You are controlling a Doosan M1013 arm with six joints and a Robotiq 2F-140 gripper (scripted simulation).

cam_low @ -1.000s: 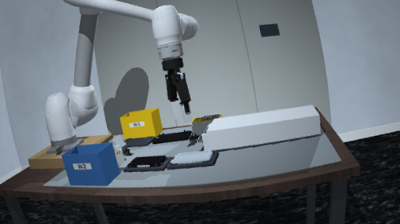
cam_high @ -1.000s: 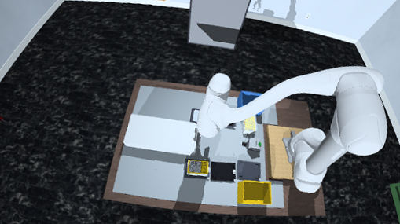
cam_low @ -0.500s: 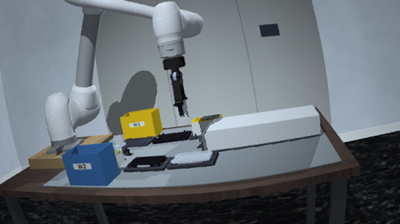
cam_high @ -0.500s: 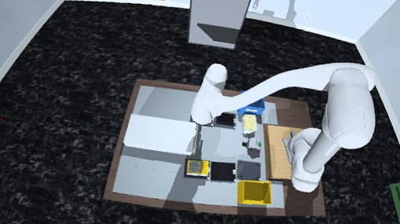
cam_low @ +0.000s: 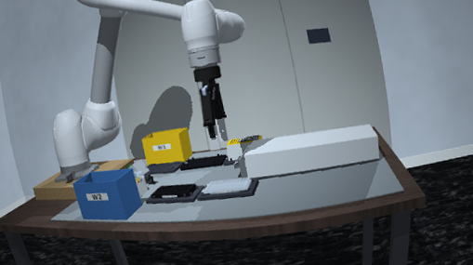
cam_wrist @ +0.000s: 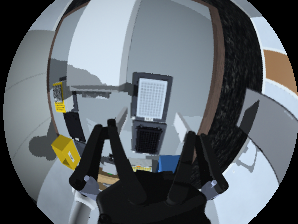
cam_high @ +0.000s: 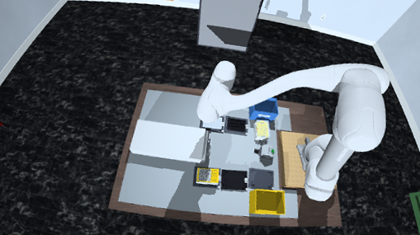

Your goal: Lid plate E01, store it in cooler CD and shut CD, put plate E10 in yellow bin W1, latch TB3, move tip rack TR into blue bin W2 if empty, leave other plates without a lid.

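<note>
Right now the pale plate is 150 mm below my hand. Round my hand: black plate (170 mm behind, 30 mm to the left, 150 mm below); then white well plate (140 mm ahead, 160 mm to the left, 140 mm below); then grey plate lid (140 mm ahead, 160 mm to the left, 140 mm below).
</note>
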